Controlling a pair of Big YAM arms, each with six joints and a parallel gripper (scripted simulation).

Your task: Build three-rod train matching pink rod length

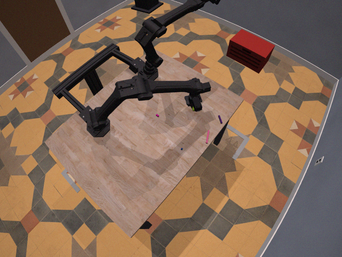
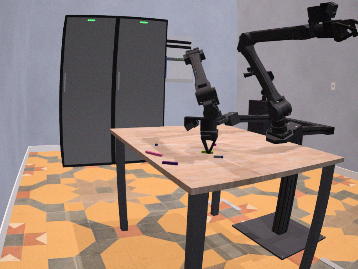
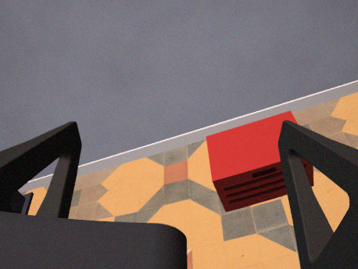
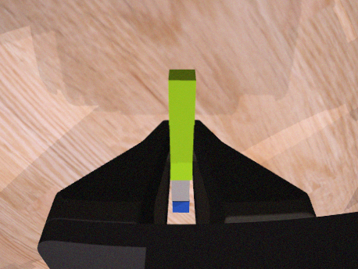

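My right hand is right at the lime rod. Also, from my right hand: grey rod (3 cm behind, 3 cm to the left, 2 cm below).
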